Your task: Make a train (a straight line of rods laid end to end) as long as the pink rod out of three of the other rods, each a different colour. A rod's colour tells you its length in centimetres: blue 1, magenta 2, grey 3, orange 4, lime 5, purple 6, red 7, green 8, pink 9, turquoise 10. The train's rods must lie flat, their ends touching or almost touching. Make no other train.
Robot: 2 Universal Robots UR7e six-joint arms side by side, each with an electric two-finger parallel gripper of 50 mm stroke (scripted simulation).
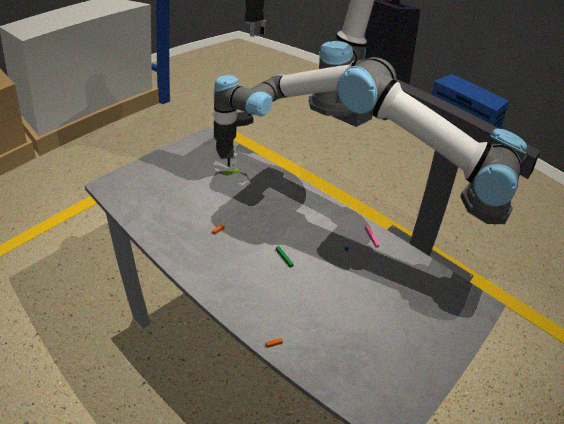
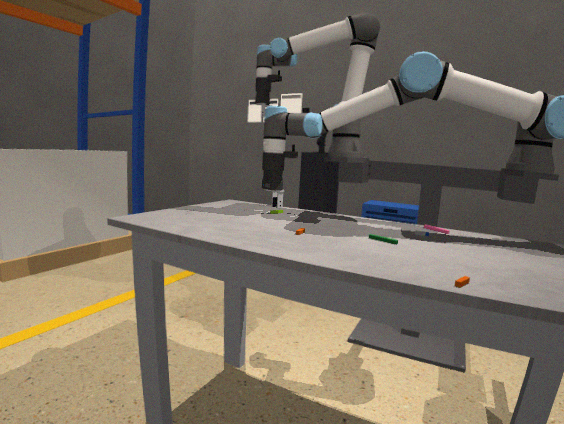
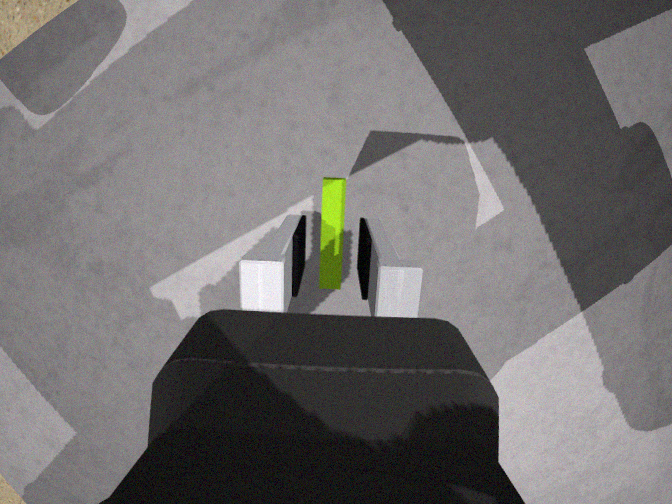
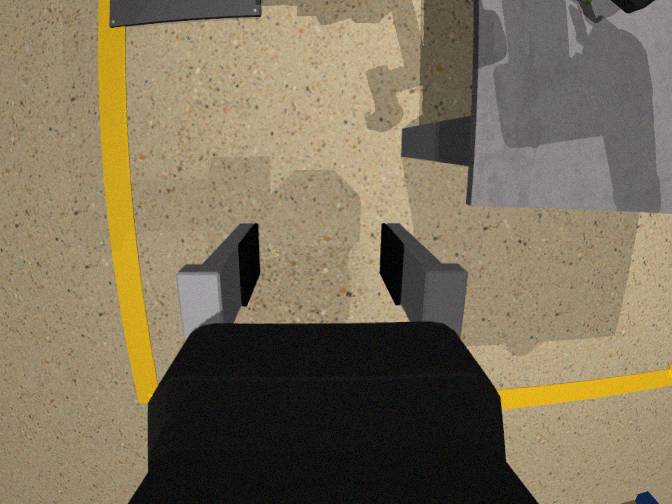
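Observation:
My left gripper visible, image 3 too. My right gripper visible. Lime rod in sight. Dark post likewise.

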